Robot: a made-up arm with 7 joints. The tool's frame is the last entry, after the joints. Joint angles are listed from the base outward. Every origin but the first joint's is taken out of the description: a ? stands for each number. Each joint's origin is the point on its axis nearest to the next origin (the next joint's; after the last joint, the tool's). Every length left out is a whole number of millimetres.
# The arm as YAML. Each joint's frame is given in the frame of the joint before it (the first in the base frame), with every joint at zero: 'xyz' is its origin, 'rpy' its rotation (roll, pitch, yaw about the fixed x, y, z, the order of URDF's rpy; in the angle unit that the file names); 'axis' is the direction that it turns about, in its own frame. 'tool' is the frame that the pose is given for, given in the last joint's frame.
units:
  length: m
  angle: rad
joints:
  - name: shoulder
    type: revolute
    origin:
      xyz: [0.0, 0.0, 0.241]
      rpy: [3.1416, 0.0, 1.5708]
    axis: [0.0, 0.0, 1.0]
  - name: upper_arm
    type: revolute
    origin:
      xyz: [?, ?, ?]
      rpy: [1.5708, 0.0, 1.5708]
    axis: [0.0, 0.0, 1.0]
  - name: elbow
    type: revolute
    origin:
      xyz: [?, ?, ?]
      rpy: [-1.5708, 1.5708, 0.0]
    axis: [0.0, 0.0, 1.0]
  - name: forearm
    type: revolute
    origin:
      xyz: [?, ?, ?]
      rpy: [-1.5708, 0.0, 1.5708]
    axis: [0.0, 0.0, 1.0]
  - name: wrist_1
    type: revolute
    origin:
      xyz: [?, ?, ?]
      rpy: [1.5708, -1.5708, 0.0]
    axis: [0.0, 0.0, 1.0]
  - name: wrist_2
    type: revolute
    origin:
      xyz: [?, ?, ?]
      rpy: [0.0, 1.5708, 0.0]
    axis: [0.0, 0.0, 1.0]
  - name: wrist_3
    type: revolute
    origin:
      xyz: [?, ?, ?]
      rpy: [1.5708, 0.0, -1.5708]
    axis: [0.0, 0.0, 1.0]
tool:
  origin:
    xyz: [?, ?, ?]
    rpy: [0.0, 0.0, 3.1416]
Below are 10 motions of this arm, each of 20 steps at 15 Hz.
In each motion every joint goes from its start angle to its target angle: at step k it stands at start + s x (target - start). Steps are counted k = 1, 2, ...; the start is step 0. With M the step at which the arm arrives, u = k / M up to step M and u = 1 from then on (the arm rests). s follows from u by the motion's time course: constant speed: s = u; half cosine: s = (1 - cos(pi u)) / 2; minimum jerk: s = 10 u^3 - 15 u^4 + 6 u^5.
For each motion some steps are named. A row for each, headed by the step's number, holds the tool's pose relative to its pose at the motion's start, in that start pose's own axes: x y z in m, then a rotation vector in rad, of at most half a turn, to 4 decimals.
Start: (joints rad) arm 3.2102 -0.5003 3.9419 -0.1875 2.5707 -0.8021 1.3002
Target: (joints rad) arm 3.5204 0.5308 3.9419 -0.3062 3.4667 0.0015 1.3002
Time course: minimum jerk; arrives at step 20
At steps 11, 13, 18, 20:
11: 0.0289 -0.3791 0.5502 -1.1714 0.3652 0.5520
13: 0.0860 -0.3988 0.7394 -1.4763 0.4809 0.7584
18: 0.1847 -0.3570 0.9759 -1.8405 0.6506 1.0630
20: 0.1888 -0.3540 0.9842 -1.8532 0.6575 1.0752

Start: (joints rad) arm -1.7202 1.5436 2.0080 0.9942 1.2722 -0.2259 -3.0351
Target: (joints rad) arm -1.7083 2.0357 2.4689 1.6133 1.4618 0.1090 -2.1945
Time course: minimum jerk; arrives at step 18
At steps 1, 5, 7, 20:
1: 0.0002 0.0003 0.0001 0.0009 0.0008 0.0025
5: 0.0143 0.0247 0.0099 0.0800 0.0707 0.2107
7: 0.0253 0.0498 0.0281 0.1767 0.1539 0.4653
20: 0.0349 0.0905 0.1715 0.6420 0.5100 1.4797

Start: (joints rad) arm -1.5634 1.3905 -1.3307 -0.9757 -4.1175 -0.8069 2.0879
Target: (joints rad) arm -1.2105 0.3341 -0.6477 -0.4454 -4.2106 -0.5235 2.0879
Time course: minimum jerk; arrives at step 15
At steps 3, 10, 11, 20:
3: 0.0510 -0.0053 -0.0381 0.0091 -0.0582 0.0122
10: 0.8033 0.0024 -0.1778 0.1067 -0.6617 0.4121
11: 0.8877 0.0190 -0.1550 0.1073 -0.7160 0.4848
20: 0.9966 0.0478 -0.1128 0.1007 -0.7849 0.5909

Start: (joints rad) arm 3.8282 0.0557 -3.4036 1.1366 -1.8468 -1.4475 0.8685
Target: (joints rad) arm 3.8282 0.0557 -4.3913 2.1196 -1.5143 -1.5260 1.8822
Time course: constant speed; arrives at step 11
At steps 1, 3, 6, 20:
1: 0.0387 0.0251 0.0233 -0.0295 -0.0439 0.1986
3: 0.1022 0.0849 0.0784 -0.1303 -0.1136 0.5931
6: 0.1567 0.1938 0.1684 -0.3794 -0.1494 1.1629
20: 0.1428 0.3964 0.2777 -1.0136 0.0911 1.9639

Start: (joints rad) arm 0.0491 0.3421 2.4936 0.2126 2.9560 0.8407 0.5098
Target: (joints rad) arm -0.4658 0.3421 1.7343 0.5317 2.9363 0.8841 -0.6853
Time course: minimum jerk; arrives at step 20
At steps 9, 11, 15, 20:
9: -0.0202 -0.0083 0.0159 -0.3085 0.1637 -0.8737
11: -0.0150 -0.0006 0.0194 -0.4676 0.1851 -1.2810
15: 0.0166 0.0142 0.0127 -0.7453 0.1439 -1.9463
20: 0.0337 0.0169 0.0064 -0.8445 0.1062 -2.1721

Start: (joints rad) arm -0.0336 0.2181 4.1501 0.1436 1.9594 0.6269 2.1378
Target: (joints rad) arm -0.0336 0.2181 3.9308 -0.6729 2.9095 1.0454 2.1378
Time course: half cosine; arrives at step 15
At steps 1, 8, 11, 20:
1: 0.0028 -0.0039 -0.0007 -0.0126 -0.0056 0.0016
8: 0.1012 -0.2213 0.0115 -0.7141 -0.1754 0.0512
11: 0.1157 -0.3359 0.0537 -1.1169 -0.1796 0.0731
20: 0.1130 -0.3970 0.0879 -1.3572 -0.1554 0.0924

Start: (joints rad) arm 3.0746 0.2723 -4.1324 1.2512 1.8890 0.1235 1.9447
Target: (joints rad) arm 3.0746 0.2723 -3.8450 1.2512 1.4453 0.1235 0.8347
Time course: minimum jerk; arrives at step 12
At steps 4, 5, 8, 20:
4: -0.0188 -0.0221 -0.0011 -0.0473 0.0378 -0.3046
5: -0.0307 -0.0368 -0.0009 -0.0844 0.0540 -0.5031
8: -0.0678 -0.0848 0.0045 -0.2295 0.0536 -1.1451
20: -0.0844 -0.1078 0.0095 -0.3057 0.0208 -1.4467

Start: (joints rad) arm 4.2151 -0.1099 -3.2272 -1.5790 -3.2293 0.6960 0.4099
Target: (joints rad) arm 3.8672 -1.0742 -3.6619 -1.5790 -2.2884 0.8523 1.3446
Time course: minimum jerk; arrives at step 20
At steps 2, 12, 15, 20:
2: -0.0013 -0.0029 0.0054 0.0024 0.0059 0.0192
12: 0.0830 -0.1900 0.4405 0.6338 0.3963 1.3214
15: 0.1834 -0.2251 0.5601 1.0173 0.4232 1.5779
20: 0.2429 -0.2374 0.6102 1.2278 0.4038 1.6578

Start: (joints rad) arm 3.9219 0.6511 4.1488 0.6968 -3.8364 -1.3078 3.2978
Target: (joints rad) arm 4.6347 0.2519 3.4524 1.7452 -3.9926 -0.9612 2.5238
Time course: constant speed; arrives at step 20
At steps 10, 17, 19, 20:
10: 0.1806 -0.0294 -0.2561 0.1990 -0.3348 -0.5289
17: 0.3637 0.0419 -0.3631 0.5301 -0.4818 -0.9672
19: 0.4192 0.0695 -0.3753 0.6480 -0.5011 -1.0977
20: 0.4470 0.0835 -0.3782 0.7103 -0.5065 -1.1632

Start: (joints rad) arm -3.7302 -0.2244 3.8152 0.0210 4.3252 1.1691 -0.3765
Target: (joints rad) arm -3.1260 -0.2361 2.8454 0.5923 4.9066 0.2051 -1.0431
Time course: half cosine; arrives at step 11
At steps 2, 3, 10, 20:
2: -0.0239 0.0178 0.0151 -0.0085 0.1067 -0.0884
3: -0.0498 0.0402 0.0337 -0.0209 0.2292 -0.1896
10: -0.1556 0.2553 0.1931 -0.2116 1.1563 -0.8453
20: -0.1555 0.2601 0.1962 -0.2182 1.1758 -0.8548

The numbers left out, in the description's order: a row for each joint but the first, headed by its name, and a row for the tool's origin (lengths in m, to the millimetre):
upper_arm: -0.016 0.0 0.0
elbow: 0.0 -0.536 0.0
forearm: 0.014 0.0 0.0
wrist_1: 0.0 0.404 0.0
wrist_2: 0.0 0.0 0.0
wrist_3: 0.099 0.0 0.0
tool: 0.0 0.0 0.0

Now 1 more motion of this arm.
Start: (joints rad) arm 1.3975 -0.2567 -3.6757 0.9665 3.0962 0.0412 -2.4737
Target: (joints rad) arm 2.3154 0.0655 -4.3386 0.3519 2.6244 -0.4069 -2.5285
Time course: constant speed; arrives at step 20
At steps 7, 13, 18, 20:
7: -0.1504 0.1201 0.0737 0.1196 0.1470 -0.1152
13: -0.2825 0.1535 0.1563 0.1340 0.2942 -0.1561
18: -0.3812 0.1316 0.2206 0.0849 0.4069 -0.1498
20: -0.4152 0.1118 0.2423 0.0513 0.4451 -0.1384

